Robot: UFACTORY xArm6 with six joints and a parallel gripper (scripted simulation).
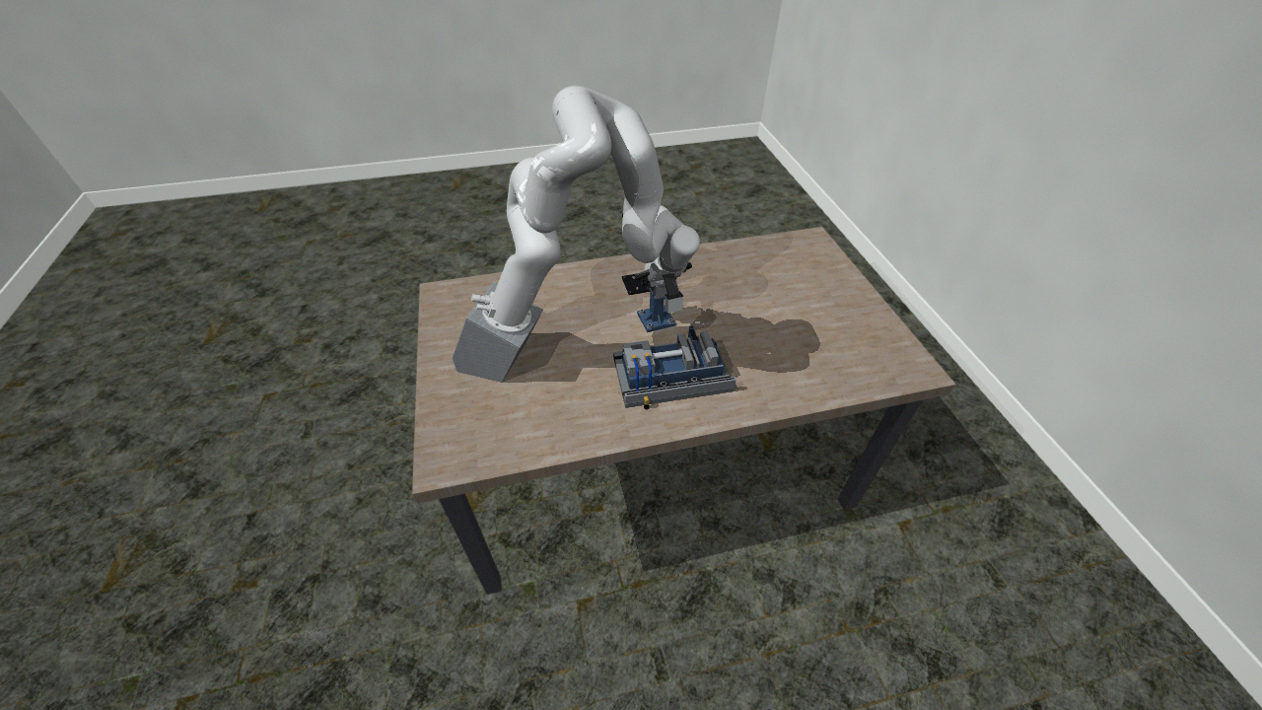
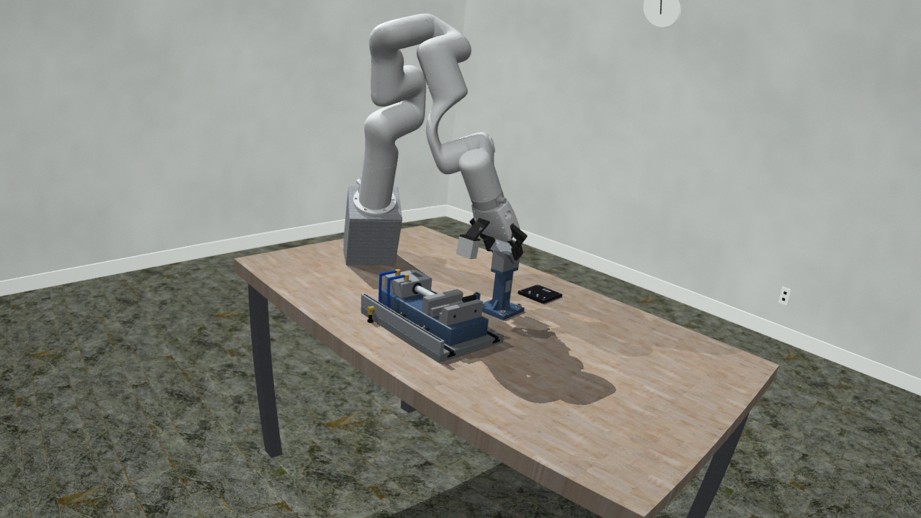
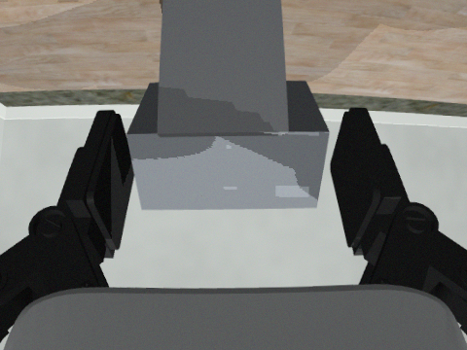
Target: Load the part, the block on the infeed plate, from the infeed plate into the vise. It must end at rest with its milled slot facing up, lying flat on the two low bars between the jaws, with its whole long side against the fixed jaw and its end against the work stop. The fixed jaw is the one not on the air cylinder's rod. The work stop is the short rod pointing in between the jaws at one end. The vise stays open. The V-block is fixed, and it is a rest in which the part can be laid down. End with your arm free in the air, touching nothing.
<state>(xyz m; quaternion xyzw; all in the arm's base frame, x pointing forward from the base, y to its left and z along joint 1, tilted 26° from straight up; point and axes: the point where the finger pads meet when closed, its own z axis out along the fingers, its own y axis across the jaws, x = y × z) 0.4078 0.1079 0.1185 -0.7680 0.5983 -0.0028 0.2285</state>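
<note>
Right now the grey block is 1 cm to the left of my hand. From my hand the other things lie so: cylinder rod (3 cm behind, 21 cm to the right, 9 cm below); then dark work stop rod (6 cm ahead, 17 cm to the right, 8 cm below); then blue v-block stand (1 cm to the left, 11 cm below).
</note>
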